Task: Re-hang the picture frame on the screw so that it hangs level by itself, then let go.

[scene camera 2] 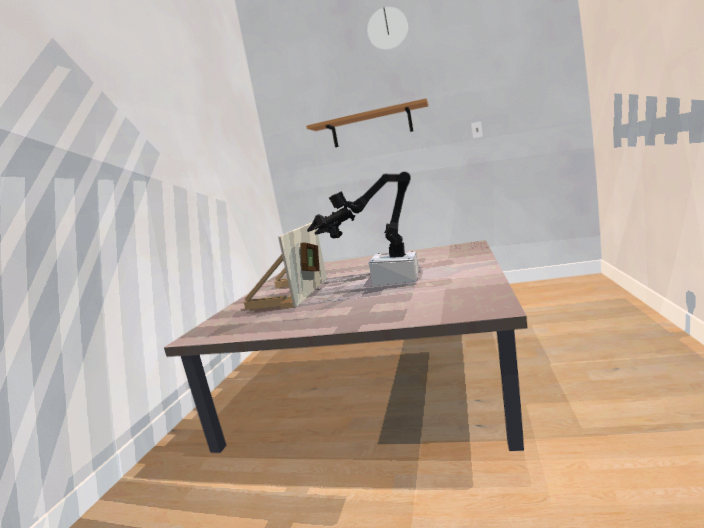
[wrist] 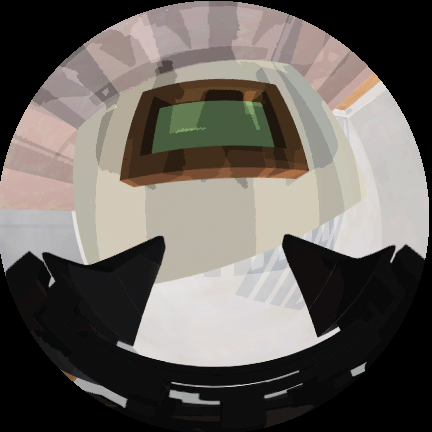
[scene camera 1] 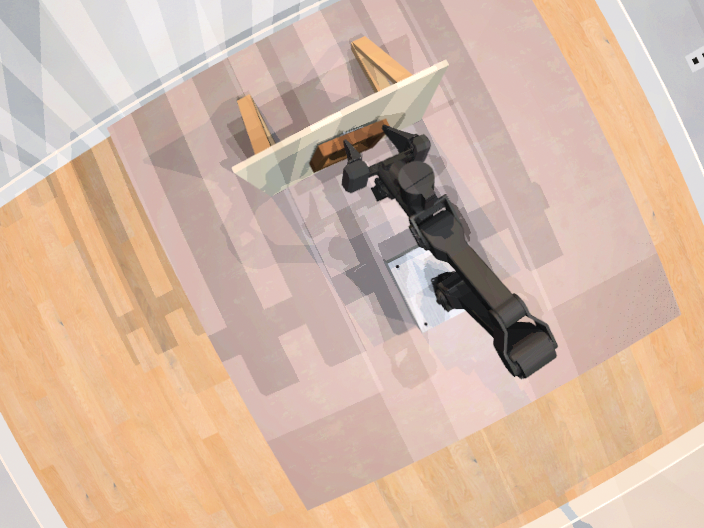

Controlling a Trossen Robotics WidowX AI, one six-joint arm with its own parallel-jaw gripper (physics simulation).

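Pixels of known places: gripper, fingertip midpoint: (scene camera 2: pixel 311 232) (wrist: pixel 225 241) (scene camera 1: pixel 364 133); arm's base, origin of the base link: (scene camera 2: pixel 397 255) (scene camera 1: pixel 446 286).
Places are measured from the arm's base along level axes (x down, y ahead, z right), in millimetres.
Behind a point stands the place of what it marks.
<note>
The brown picture frame (scene camera 1: pixel 325 154) {z -185, x -144, y 367 mm} (scene camera 2: pixel 303 259) {z -214, x -72, y 378 mm} (wrist: pixel 215 159) {z -113, x -116, y 377 mm}, with a green picture inside, is against the front of the cream board (scene camera 1: pixel 255 175) {z -341, x -131, y 376 mm} (scene camera 2: pixel 288 272) {z -363, x -51, y 374 mm} (wrist: pixel 200 215) {z -91, x -152, y 416 mm}. Nothing grips it. In the wrist view its long edges run nearly straight across, at an angle to the board's edges; I cannot tell whether it is truly level. The screw and the frame's back are hidden. My gripper (scene camera 1: pixel 365 135) {z -99, x -176, y 374 mm} (scene camera 2: pixel 311 230) {z -99, x -176, y 374 mm} (wrist: pixel 225 241) {z -99, x -176, y 374 mm} is open and empty. Its fingertips are spread apart above and in front of the frame, near the board's upper part, with no visible contact.
Two wooden supports (scene camera 1: pixel 247 119) {z -340, x -21, y 548 mm} (scene camera 1: pixel 378 62) {z 5, x -47, y 570 mm} prop the board from behind on the pinkish table (scene camera 1: pixel 341 443) {z -401, x 105, y -364 mm} (scene camera 2: pixel 449 301) {z -396, x 105, y -289 mm}. The arm's white base block (scene camera 1: pixel 412 289) {z -84, x -4, y 21 mm} (scene camera 2: pixel 392 271) {z -108, x 47, y 2 mm} stands in front of the board. A wooden shelf (scene camera 2: pixel 369 114) is fixed to the far wall.
</note>
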